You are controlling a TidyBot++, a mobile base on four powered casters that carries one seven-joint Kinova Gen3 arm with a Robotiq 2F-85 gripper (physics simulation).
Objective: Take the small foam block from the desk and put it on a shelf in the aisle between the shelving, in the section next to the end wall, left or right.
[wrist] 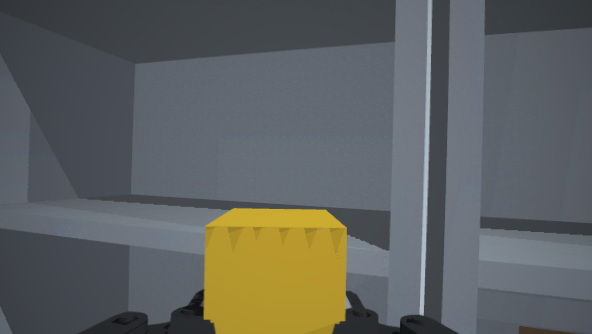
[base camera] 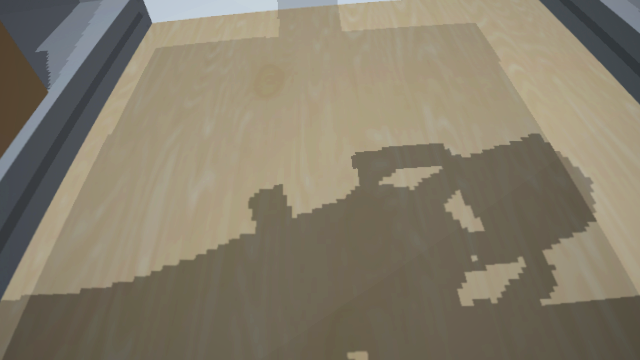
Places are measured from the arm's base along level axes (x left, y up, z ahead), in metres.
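Where they show: gripper, fingertip midpoint: (wrist: 277, 300).
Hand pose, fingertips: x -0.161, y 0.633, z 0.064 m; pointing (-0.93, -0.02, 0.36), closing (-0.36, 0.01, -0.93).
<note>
Each offset is from my fingertips to the top centre of the thing. "spot": to the spot under its first point. Level surfaces: height alone.
The small foam block @(dx +0.019, dy +0.043, dz -0.008 m) (wrist: 275, 272) is yellow and shows at the bottom middle of the wrist view. My gripper (wrist: 277, 300) is shut on it; the fingertips are largely hidden behind the block. Behind the block is a shelf section with a grey shelf board @(spot: dx -0.291, dy -0.049, dz +0.494 m) (wrist: 75, 225), a back panel and a left side panel. The block overlaps the board's front edge in the view and its top shows slightly below the board's rear edge. Whether it is above the board or in front of it is hard to tell. The gripper does not show in the base camera view.
A grey upright (wrist: 412, 150) stands right of the block, with another shelf board @(dy -0.039 m) (wrist: 540, 256) beyond it. A brown item (wrist: 555, 330) shows low at the right. In the base view, shelving (base camera: 107, 85) (base camera: 600, 45) flanks the wooden floor @(dy -1.029 m) (base camera: 210, 125), which bears the arm's shadow; the pale end wall (base camera: 215, 9) is ahead.
</note>
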